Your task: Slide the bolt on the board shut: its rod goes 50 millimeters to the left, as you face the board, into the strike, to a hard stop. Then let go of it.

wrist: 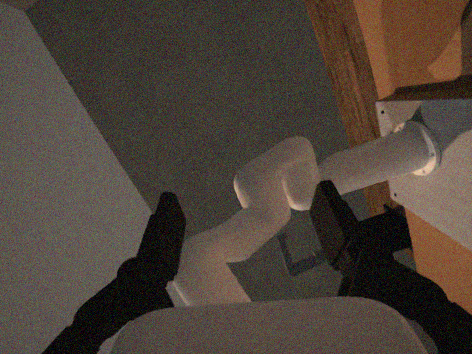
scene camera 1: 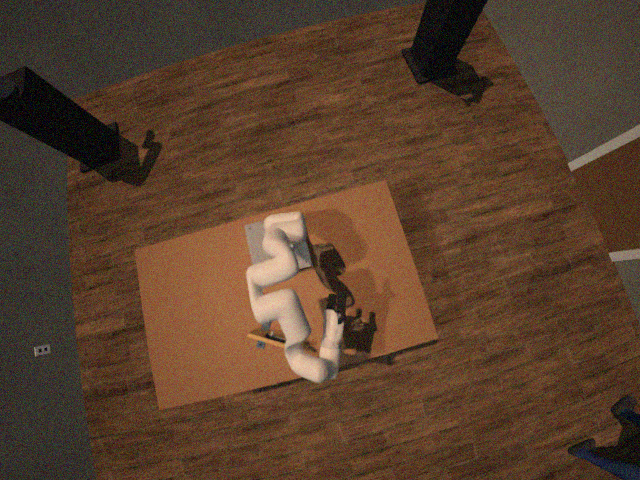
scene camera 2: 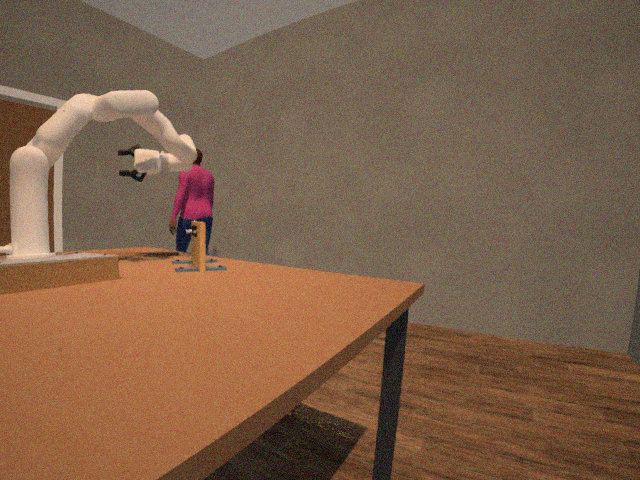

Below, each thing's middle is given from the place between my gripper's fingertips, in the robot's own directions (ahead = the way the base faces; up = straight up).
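Wooden board (scene camera 2: 197,244): 31 cm below my hand, 14 cm ahead of it, 34 cm to the right of it.
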